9 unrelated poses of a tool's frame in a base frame.
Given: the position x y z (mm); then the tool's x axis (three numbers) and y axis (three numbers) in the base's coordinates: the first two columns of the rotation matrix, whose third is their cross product.
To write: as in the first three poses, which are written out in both.
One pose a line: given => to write
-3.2 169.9 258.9 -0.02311 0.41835 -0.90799 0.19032 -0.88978 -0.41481 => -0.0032 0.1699 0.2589 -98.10 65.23 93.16
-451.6 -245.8 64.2 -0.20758 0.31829 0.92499 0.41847 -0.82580 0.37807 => -0.4516 -0.2458 0.0642 84.23 -67.67 123.11
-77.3 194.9 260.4 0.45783 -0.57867 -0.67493 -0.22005 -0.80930 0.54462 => -0.0773 0.1949 0.2604 132.43 42.45 -51.65
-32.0 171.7 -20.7 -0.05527 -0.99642 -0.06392 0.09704 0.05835 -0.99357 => -0.0320 0.1717 -0.0207 -84.63 3.66 -93.17
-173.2 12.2 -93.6 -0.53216 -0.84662 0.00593 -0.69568 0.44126 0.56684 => -0.1732 0.0122 -0.0936 145.47 -0.34 -122.15
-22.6 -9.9 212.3 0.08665 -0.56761 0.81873 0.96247 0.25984 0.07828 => -0.0226 -0.0099 0.2123 7.84 -54.96 -81.32
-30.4 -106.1 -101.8 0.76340 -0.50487 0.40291 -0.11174 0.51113 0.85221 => -0.0304 -0.1061 -0.1018 68.61 -23.76 -33.48
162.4 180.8 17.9 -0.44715 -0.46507 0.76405 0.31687 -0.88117 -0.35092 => 0.1624 0.1808 0.0179 -32.95 -49.82 -133.87
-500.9 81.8 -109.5 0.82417 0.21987 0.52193 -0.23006 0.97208 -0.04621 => -0.5009 0.0818 -0.1095 -3.11 -31.46 14.94
